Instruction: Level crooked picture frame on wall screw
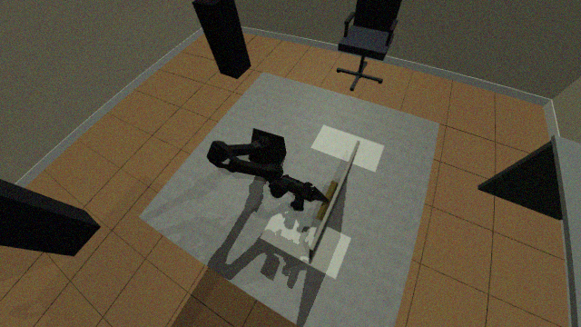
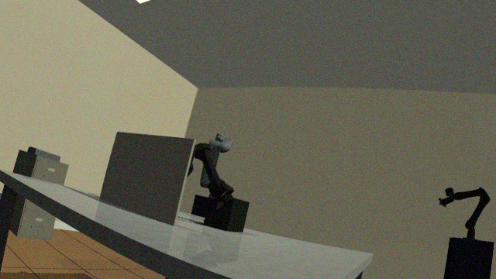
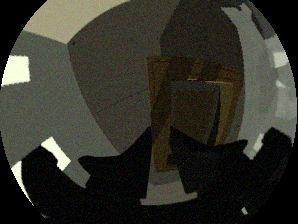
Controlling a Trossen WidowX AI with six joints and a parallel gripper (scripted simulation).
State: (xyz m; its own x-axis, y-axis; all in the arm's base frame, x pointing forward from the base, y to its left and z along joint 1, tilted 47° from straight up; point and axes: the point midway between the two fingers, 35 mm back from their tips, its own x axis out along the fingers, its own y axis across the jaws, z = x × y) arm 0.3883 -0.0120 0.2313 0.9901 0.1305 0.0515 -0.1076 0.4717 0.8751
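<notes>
Now: gripper tip 20 mm to the right of the picture frame and 50 mm above it. Round my gripper tip: thin upright wall panel (10 mm ahead, 20 mm to the left, 60 mm below).
</notes>
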